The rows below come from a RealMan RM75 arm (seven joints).
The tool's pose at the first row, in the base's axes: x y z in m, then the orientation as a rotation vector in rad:
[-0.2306, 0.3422, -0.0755, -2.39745, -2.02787, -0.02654]
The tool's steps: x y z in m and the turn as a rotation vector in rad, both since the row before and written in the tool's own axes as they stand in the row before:
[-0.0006, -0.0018, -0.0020, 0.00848, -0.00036, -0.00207]
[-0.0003, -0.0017, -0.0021, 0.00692, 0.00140, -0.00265]
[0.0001, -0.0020, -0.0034, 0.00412, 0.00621, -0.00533]
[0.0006, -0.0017, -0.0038, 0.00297, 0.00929, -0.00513]
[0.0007, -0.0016, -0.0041, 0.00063, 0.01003, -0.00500]
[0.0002, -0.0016, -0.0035, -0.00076, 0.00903, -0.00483]
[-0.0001, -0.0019, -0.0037, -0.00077, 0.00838, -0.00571]
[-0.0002, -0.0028, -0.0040, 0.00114, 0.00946, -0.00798]
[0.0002, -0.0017, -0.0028, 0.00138, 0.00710, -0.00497]
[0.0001, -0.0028, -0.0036, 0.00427, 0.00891, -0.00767]
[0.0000, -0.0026, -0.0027, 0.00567, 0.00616, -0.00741]
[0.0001, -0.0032, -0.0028, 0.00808, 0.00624, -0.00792]
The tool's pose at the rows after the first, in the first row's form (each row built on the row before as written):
[-0.2325, 0.3419, -0.0735, -2.39059, -2.02643, -0.01748]
[-0.2342, 0.3419, -0.0714, -2.38317, -2.02567, -0.01213]
[-0.2361, 0.3423, -0.0680, -2.37231, -2.02738, -0.01538]
[-0.2377, 0.3431, -0.0642, -2.36081, -2.02802, -0.02341]
[-0.2391, 0.3439, -0.0601, -2.35043, -2.02923, -0.03465]
[-0.2406, 0.3442, -0.0566, -2.34150, -2.03126, -0.04609]
[-0.2425, 0.3442, -0.0529, -2.33199, -2.03457, -0.05678]
[-0.2453, 0.3441, -0.0489, -2.31852, -2.03913, -0.06679]
[-0.2470, 0.3443, -0.0461, -2.30911, -2.04107, -0.07369]
[-0.2498, 0.3445, -0.0425, -2.29439, -2.04400, -0.07975]
[-0.2524, 0.3446, -0.0398, -2.28052, -2.04724, -0.08120]
[-0.2555, 0.3448, -0.0369, -2.26471, -2.04992, -0.08026]

